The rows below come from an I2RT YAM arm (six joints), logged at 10 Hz.
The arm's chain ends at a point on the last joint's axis. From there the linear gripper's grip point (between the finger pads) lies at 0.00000 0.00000 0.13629 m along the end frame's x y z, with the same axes.
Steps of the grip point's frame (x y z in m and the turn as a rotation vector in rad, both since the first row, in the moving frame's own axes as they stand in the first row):
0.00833, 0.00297, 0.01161, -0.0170, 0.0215, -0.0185
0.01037, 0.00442, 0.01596, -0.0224, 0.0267, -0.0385
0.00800, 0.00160, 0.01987, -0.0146, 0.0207, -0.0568
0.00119, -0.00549, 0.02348, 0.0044, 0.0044, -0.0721
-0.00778, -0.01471, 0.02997, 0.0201, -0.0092, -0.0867
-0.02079, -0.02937, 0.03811, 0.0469, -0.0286, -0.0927
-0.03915, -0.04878, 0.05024, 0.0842, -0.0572, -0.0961
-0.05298, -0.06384, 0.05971, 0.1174, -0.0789, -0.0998
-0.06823, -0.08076, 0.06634, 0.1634, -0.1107, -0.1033
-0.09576, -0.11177, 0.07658, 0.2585, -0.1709, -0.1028
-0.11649, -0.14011, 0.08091, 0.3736, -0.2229, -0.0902
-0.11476, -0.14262, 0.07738, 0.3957, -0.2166, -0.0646
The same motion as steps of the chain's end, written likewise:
0.00538, 0.00068, 0.01166, -0.0170, 0.0215, -0.0185
0.00667, 0.00144, 0.01604, -0.0224, 0.0267, -0.0385
0.00512, -0.00031, 0.01991, -0.0146, 0.0207, -0.0568
0.00061, -0.00487, 0.02348, 0.0044, 0.0044, -0.0721
-0.00641, -0.01203, 0.03000, 0.0201, -0.0092, -0.0867
-0.01660, -0.02317, 0.03832, 0.0469, -0.0286, -0.0927
-0.03083, -0.03772, 0.05094, 0.0842, -0.0572, -0.0961
-0.04148, -0.04845, 0.06107, 0.1174, -0.0789, -0.0998
-0.05212, -0.05945, 0.06898, 0.1634, -0.1107, -0.1033
-0.07108, -0.07835, 0.08307, 0.2585, -0.1709, -0.1028
-0.08484, -0.09220, 0.09360, 0.3736, -0.2229, -0.0902
-0.08454, -0.09147, 0.09101, 0.3957, -0.2166, -0.0646

